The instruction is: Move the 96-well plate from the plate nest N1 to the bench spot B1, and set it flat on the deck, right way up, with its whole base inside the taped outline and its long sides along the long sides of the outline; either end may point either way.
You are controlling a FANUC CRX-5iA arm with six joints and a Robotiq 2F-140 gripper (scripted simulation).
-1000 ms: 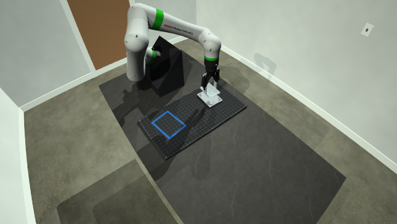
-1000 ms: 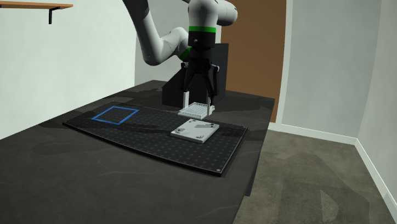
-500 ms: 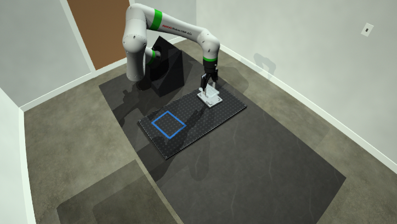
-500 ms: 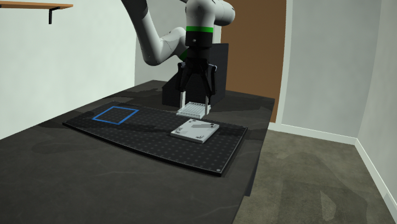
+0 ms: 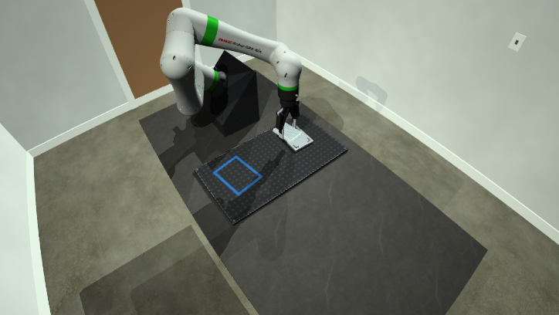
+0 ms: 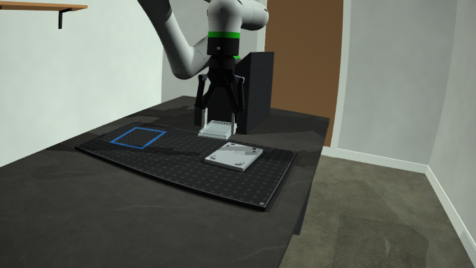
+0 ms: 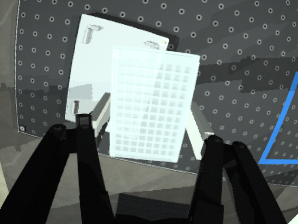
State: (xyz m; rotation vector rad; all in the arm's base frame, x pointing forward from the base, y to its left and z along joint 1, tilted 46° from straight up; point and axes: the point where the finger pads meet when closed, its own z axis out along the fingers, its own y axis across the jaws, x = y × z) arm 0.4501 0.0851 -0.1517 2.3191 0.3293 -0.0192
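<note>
Now: hand 10 mm past the grey plate nest, 60 mm to the right of it and 90 mm above it. Also, from my hand: white 96-well plate (20 mm below).
</note>
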